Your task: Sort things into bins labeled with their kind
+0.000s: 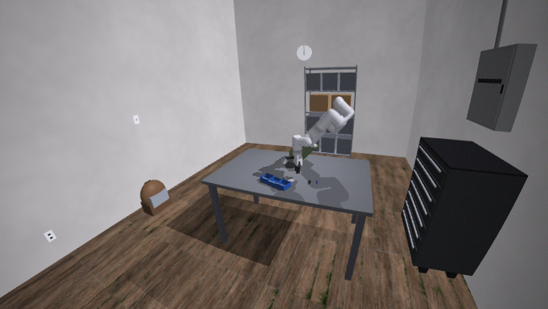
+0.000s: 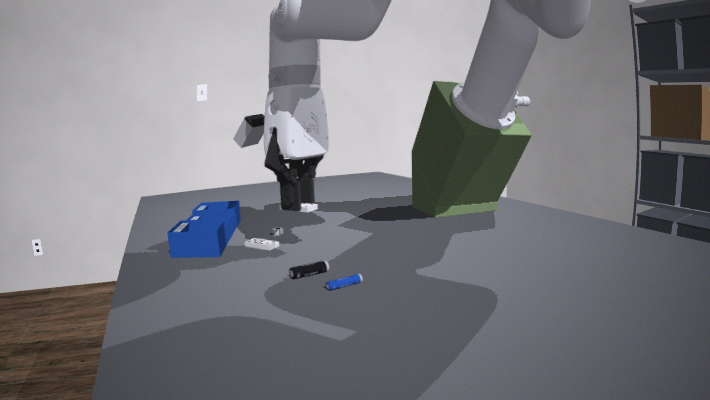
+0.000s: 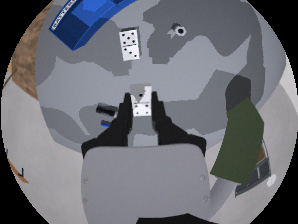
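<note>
The white domino is 80 mm below my hand, 60 mm ahead of it and 40 mm to the right of it. Also, from my hand: white dotted piece: 20 mm below; small nut: 110 mm to the right, 80 mm below, 20 mm ahead; black battery: 110 mm to the left, 80 mm below, 10 mm ahead.
</note>
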